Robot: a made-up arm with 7 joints. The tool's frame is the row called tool.
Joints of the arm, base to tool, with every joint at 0 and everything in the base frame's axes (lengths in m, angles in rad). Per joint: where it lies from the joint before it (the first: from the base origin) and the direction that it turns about. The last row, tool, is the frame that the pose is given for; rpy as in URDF.
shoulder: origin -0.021 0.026 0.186 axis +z
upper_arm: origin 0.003 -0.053 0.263 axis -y
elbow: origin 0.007 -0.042 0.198 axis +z
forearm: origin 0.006 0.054 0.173 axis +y
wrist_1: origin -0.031 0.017 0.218 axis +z
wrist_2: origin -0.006 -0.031 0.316 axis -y
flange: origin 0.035 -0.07 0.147 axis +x
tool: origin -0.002 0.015 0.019 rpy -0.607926 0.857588 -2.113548
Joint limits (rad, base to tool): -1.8..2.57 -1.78..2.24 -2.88..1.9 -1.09..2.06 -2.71..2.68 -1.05..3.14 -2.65..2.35
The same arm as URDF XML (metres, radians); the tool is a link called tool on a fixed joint. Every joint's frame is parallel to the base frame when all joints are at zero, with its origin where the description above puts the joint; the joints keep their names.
<robot name="arm">
  <joint name="tool_joint" type="fixed">
    <parent link="link7"/>
    <child link="tool"/>
    <origin xyz="-0.002 0.015 0.019" rpy="-0.6079 0.8576 -2.1135"/>
  </joint>
  <joint name="flange" type="revolute">
    <parent link="link6"/>
    <child link="link7"/>
    <origin xyz="0.035 -0.07 0.147" rpy="0 0 0"/>
    <axis xyz="1 0 0"/>
    <limit lower="-2.65" upper="2.35"/>
  </joint>
  <joint name="wrist_2" type="revolute">
    <parent link="link5"/>
    <child link="link6"/>
    <origin xyz="-0.006 -0.031 0.316" rpy="0 0 0"/>
    <axis xyz="0 -1 0"/>
    <limit lower="-1.05" upper="3.14"/>
  </joint>
  <joint name="wrist_1" type="revolute">
    <parent link="link4"/>
    <child link="link5"/>
    <origin xyz="-0.031 0.017 0.218" rpy="0 0 0"/>
    <axis xyz="0 0 1"/>
    <limit lower="-2.71" upper="2.68"/>
  </joint>
  <joint name="forearm" type="revolute">
    <parent link="link3"/>
    <child link="link4"/>
    <origin xyz="0.006 0.054 0.173" rpy="0 0 0"/>
    <axis xyz="0 1 0"/>
    <limit lower="-1.09" upper="2.06"/>
  </joint>
  <joint name="elbow" type="revolute">
    <parent link="link2"/>
    <child link="link3"/>
    <origin xyz="0.007 -0.042 0.198" rpy="0 0 0"/>
    <axis xyz="0 0 1"/>
    <limit lower="-2.88" upper="1.9"/>
  </joint>
  <joint name="upper_arm" type="revolute">
    <parent link="link1"/>
    <child link="link2"/>
    <origin xyz="0.003 -0.053 0.263" rpy="0 0 0"/>
    <axis xyz="0 -1 0"/>
    <limit lower="-1.78" upper="2.24"/>
  </joint>
  <joint name="shoulder" type="revolute">
    <parent link="base"/>
    <child link="link1"/>
    <origin xyz="-0.021 0.026 0.186" rpy="0 0 0"/>
    <axis xyz="0 0 1"/>
    <limit lower="-1.8" upper="2.57"/>
  </joint>
  <link name="base"/>
  <link name="link1"/>
  <link name="link2"/>
  <link name="link3"/>
  <link name="link4"/>
  <link name="link5"/>
  <link name="link6"/>
  <link name="link7"/>
  <link name="tool"/>
</robot>

